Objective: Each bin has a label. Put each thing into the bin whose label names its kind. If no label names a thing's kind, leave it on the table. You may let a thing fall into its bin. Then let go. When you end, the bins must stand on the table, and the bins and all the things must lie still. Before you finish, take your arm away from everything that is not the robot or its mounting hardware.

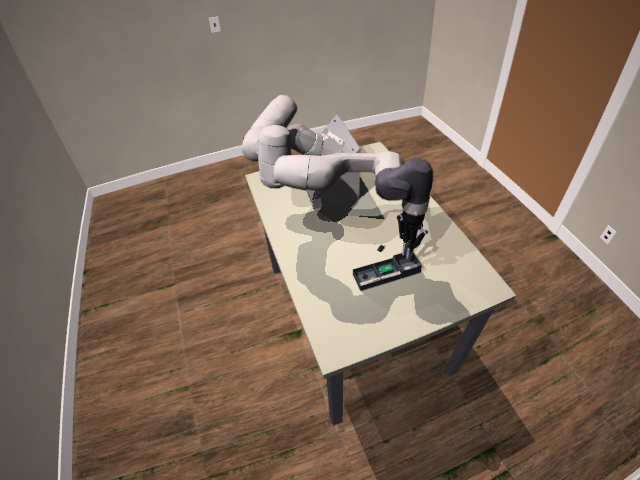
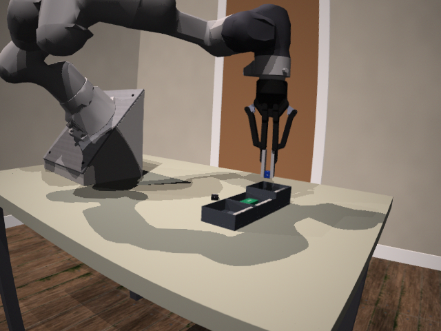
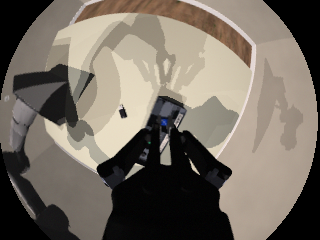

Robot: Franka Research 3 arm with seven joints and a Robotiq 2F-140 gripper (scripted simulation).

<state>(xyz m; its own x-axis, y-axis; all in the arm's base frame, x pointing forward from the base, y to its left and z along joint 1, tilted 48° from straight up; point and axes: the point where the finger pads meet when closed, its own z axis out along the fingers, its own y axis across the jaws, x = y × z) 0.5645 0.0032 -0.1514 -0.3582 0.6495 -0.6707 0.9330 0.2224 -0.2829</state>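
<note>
The small blue cube lies 3 cm below my hand. The rest, counted from my hand: green block 9 cm to the right, 9 cm below; then joined bins 1 cm ahead, 8 cm to the right, 8 cm below; then small black piece 12 cm behind, 5 cm to the right, 10 cm below.
</note>
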